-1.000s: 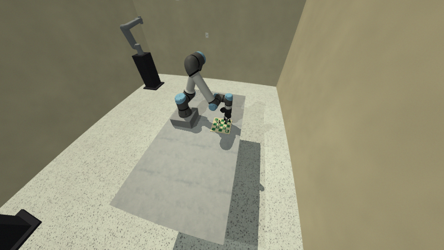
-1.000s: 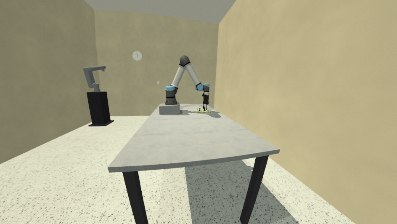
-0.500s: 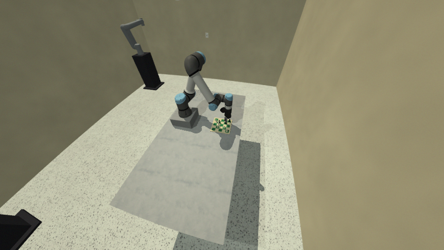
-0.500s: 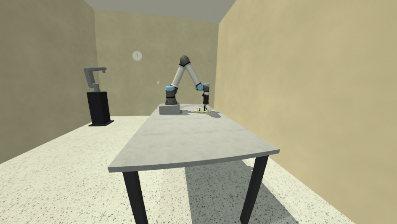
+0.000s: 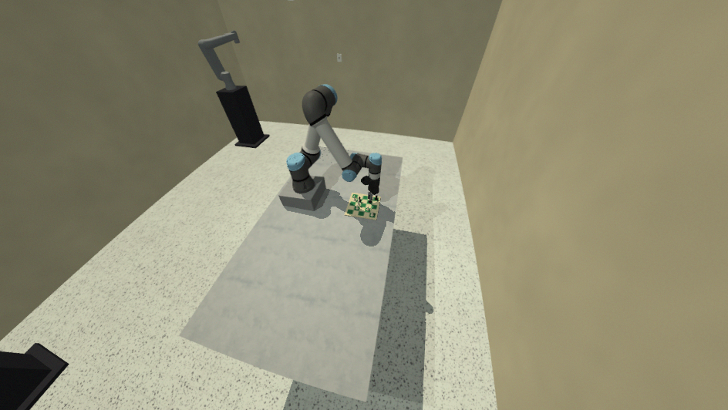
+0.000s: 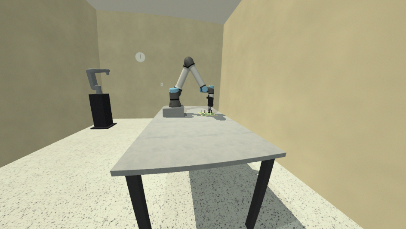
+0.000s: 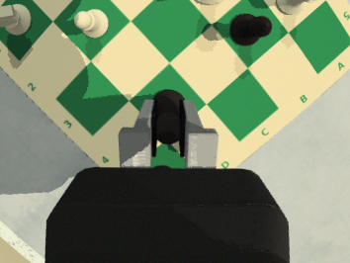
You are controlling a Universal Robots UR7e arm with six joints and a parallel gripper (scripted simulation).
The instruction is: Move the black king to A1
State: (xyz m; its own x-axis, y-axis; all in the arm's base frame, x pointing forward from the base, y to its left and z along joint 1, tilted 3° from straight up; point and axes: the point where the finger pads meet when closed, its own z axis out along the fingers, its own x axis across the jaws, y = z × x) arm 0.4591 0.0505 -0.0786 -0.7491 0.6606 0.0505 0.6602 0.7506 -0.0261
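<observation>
My gripper is now 40 mm past the chessboard, 40 mm to the left of it and 50 mm above it. From my hand the other things lie so: black king (20 mm below); then pale piece (40 mm ahead, 120 mm to the right, 30 mm below).
</observation>
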